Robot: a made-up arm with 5 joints.
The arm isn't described. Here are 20 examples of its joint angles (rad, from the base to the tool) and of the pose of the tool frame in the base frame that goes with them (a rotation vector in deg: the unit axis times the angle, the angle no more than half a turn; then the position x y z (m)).
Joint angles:
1: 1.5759 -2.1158 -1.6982 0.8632 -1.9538
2: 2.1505 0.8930 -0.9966 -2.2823 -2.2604
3: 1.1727 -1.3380 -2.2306 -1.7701 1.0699
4: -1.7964 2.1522 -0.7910 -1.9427 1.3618
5: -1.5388 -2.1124 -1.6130 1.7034 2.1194
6: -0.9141 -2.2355 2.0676 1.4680 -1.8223
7: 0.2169 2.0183 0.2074 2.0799 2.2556
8: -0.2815 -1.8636 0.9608 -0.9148 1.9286
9: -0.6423 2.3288 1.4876 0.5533 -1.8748
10: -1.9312 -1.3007 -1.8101 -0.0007 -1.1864
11: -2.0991 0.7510 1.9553 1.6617 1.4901
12: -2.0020 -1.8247 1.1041 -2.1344 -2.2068
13: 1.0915 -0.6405 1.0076 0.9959 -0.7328
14: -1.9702 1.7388 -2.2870 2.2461 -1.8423
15: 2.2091 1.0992 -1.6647 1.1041 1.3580
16: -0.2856 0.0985 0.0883 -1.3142 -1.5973
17: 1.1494 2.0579 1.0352 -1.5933 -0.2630
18: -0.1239 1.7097 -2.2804 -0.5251 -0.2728
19: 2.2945 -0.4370 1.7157 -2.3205 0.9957
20: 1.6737 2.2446 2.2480 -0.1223 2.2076
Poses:
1: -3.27 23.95 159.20 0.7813 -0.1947 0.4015
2: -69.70 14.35 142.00 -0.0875 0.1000 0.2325
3: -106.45 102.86 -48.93 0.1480 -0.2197 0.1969
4: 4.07 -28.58 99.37 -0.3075 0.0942 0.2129
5: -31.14 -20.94 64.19 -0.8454 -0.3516 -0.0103
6: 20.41 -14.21 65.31 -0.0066 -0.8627 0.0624
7: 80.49 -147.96 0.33 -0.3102 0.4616 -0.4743
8: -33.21 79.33 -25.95 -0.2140 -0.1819 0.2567
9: 8.20 -47.21 16.81 -0.7287 -0.2809 -0.4370
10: 161.08 22.61 -5.66 -0.5706 -0.4038 0.0630
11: 59.02 -149.99 20.08 -0.2246 0.7403 0.1324
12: 26.78 -27.27 -66.28 -0.0744 -0.3234 0.4078
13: 106.58 14.33 -4.39 -0.5756 0.0221 0.0085
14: 137.02 -58.63 -70.91 -0.3997 0.4961 -0.0467
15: -147.08 45.02 -48.61 -0.4168 0.0921 -0.0218
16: 74.85 -44.28 46.32 -0.2970 -0.1212 0.1299
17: 129.62 83.91 2.48 0.3446 -0.0770 -0.2274
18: -7.52 101.01 82.81 0.3590 0.0911 0.0641
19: -41.96 25.34 148.20 -0.0668 -0.0571 0.0125
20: -72.45 -31.21 130.57 0.6597 -0.3608 0.4368
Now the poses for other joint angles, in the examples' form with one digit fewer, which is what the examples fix.
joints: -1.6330 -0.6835 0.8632 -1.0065 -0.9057
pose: 7.5 22.5 -64.1 0.081 0.076 0.476
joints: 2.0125 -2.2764 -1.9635 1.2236 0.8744
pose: 48.2 145.2 -17.2 0.614 -0.187 0.717
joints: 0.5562 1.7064 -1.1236 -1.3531 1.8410
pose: -139.3 -103.7 29.7 0.076 0.014 0.037
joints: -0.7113 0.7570 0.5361 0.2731 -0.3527
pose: -29.5 36.1 -26.1 -0.520 0.343 0.347
